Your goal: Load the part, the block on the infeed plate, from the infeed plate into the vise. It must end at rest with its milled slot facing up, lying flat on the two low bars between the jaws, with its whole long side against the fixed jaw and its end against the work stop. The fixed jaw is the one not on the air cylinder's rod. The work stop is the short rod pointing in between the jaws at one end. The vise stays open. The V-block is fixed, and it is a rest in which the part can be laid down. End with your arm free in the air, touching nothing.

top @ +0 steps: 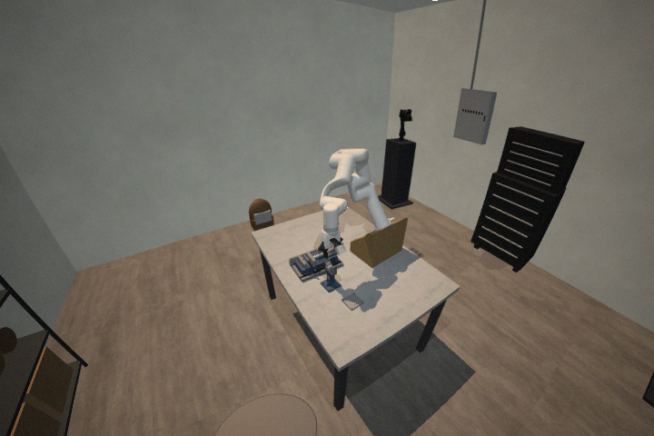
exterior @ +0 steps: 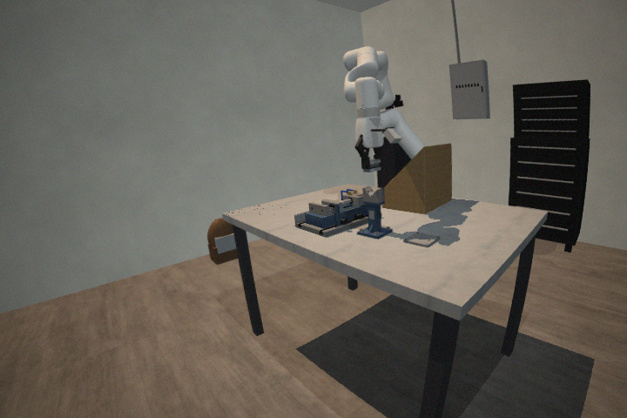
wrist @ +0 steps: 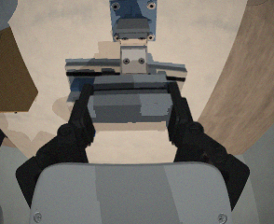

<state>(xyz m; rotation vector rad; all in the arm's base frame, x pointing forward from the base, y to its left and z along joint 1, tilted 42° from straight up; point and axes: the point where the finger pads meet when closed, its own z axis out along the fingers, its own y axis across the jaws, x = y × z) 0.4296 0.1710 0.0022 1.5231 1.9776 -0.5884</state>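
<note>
The part lies 10 mm below my hand. From my hand the other things lie so: moving jaw: 50 mm ahead, 190 mm to the right, 170 mm below; then air cylinder rod: 190 mm to the right, 170 mm below; then work stop: 80 mm ahead, 140 mm to the right, 160 mm below.
</note>
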